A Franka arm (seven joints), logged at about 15 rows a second.
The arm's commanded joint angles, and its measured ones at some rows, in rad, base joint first. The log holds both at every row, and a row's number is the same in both.
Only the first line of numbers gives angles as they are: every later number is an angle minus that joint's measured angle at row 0.
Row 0, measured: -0.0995, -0.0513, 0.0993, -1.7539, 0.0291, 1.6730, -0.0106
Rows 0 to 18, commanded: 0.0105, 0.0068, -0.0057, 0.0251, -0.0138, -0.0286, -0.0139; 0.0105, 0.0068, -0.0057, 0.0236, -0.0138, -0.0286, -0.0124; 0.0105, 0.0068, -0.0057, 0.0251, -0.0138, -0.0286, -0.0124; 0.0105, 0.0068, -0.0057, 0.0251, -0.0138, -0.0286, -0.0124; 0.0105, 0.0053, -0.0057, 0.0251, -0.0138, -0.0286, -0.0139; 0.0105, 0.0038, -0.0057, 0.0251, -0.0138, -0.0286, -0.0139; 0.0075, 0.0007, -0.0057, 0.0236, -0.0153, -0.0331, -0.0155; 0.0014, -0.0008, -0.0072, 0.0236, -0.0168, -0.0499, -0.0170; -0.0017, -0.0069, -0.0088, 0.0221, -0.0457, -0.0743, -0.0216; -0.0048, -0.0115, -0.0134, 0.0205, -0.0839, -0.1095, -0.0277; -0.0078, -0.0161, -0.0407, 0.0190, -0.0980, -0.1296, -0.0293; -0.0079, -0.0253, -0.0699, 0.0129, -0.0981, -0.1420, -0.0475; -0.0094, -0.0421, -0.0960, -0.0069, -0.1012, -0.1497, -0.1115; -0.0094, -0.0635, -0.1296, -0.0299, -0.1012, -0.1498, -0.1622; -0.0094, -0.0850, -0.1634, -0.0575, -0.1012, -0.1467, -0.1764; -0.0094, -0.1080, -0.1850, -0.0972, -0.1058, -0.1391, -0.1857; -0.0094, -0.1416, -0.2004, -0.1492, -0.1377, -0.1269, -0.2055; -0.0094, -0.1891, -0.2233, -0.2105, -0.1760, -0.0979, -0.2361; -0.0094, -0.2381, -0.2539, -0.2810, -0.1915, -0.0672, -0.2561
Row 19, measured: -0.0159, -0.0865, -0.2022, -0.0840, -0.1266, -0.1401, -0.1938
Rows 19 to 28, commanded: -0.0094, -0.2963, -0.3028, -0.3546, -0.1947, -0.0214, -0.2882; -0.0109, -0.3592, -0.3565, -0.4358, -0.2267, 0.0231, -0.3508; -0.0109, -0.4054, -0.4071, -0.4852, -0.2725, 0.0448, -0.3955; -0.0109, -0.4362, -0.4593, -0.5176, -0.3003, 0.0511, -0.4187; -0.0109, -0.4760, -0.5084, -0.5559, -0.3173, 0.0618, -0.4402; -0.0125, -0.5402, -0.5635, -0.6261, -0.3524, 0.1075, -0.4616; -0.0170, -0.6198, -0.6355, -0.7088, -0.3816, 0.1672, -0.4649; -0.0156, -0.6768, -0.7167, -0.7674, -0.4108, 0.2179, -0.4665; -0.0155, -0.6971, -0.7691, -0.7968, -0.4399, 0.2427, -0.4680; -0.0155, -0.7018, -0.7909, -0.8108, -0.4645, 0.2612, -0.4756
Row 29, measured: -0.0244, -0.5614, -0.6875, -0.6728, -0.3871, 0.1719, -0.4555
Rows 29 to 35, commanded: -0.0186, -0.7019, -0.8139, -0.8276, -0.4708, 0.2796, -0.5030; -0.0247, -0.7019, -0.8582, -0.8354, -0.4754, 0.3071, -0.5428; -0.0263, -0.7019, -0.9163, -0.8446, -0.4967, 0.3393, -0.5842; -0.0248, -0.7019, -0.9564, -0.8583, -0.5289, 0.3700, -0.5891; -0.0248, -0.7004, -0.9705, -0.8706, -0.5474, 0.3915, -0.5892; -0.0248, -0.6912, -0.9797, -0.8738, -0.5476, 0.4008, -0.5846; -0.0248, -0.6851, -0.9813, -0.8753, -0.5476, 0.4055, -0.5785
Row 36, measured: -0.0232, -0.6464, -0.9495, -0.8410, -0.5121, 0.3706, -0.5664
